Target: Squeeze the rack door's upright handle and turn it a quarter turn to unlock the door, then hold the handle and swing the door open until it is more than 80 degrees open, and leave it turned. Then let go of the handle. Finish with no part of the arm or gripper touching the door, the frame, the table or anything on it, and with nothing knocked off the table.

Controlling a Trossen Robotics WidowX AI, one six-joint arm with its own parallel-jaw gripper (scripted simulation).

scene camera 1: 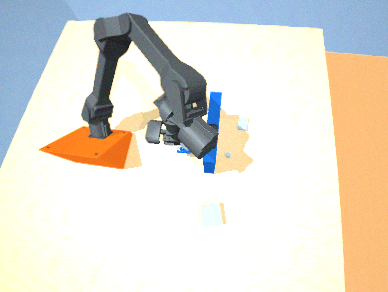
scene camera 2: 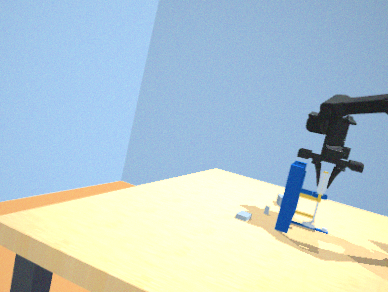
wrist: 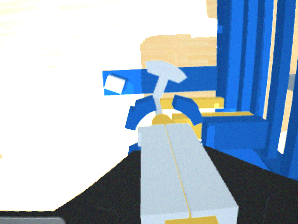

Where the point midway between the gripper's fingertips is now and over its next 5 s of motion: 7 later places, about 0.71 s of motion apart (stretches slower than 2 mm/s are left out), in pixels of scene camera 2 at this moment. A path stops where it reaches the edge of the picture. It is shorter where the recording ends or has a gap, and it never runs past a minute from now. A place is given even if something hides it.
The gripper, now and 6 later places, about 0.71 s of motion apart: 322,187; 333,191; 346,196; 354,201; 355,204; 353,204; 354,198
